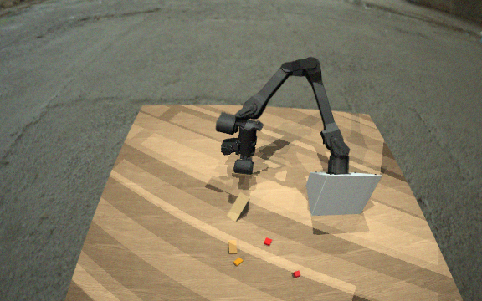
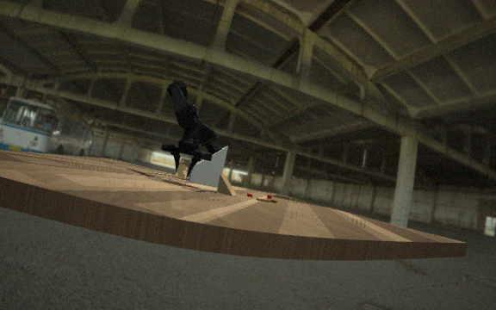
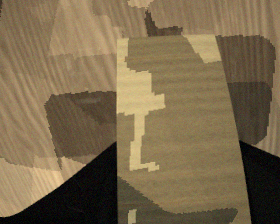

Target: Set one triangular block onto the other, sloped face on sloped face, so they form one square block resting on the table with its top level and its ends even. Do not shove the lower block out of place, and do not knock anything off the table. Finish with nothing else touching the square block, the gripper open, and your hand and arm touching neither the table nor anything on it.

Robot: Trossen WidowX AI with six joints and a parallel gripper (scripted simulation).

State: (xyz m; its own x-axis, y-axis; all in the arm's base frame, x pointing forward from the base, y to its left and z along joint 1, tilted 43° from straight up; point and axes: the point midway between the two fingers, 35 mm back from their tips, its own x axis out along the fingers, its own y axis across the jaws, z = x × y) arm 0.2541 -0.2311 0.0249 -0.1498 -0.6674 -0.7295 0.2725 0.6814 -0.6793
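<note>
Right now the tan triangular block is 1 cm behind my gripper tip and 1 cm above it. Round my gripper tip: small tan block 30 cm to the left, 9 cm ahead, 3 cm below; then orange cube 36 cm to the left, 8 cm ahead, 3 cm below.
</note>
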